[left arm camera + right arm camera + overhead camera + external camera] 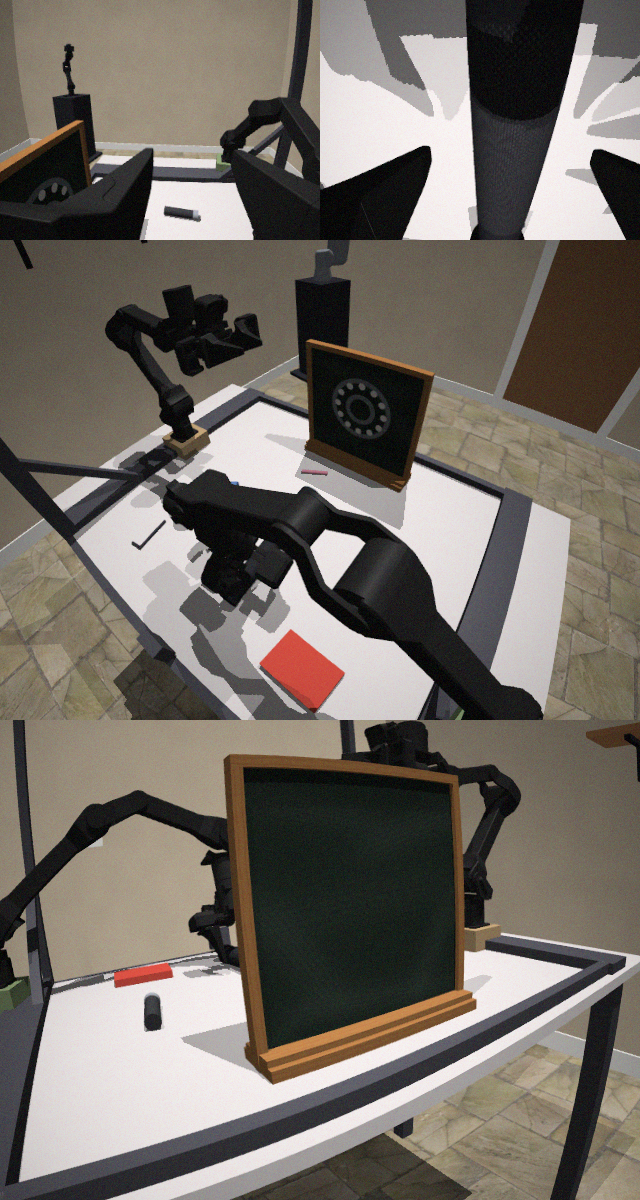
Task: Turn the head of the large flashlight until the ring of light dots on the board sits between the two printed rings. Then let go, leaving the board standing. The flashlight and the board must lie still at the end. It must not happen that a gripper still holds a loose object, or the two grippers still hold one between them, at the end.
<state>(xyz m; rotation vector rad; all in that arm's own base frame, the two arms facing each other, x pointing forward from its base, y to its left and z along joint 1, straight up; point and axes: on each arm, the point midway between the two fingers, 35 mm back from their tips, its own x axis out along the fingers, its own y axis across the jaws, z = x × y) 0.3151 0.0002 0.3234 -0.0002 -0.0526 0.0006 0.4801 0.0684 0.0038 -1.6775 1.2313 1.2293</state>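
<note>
My left gripper is now 30 mm short of the flashlight head, 130 mm to the left of it and 340 mm above it. Also, from my left hand: small flashlight (40 mm ahead, 360 mm to the right, 360 mm below); red block (200 mm behind, 400 mm to the right, 360 mm below); pink chalk stick (130 mm ahead, 50 mm to the right, 360 mm below).
</note>
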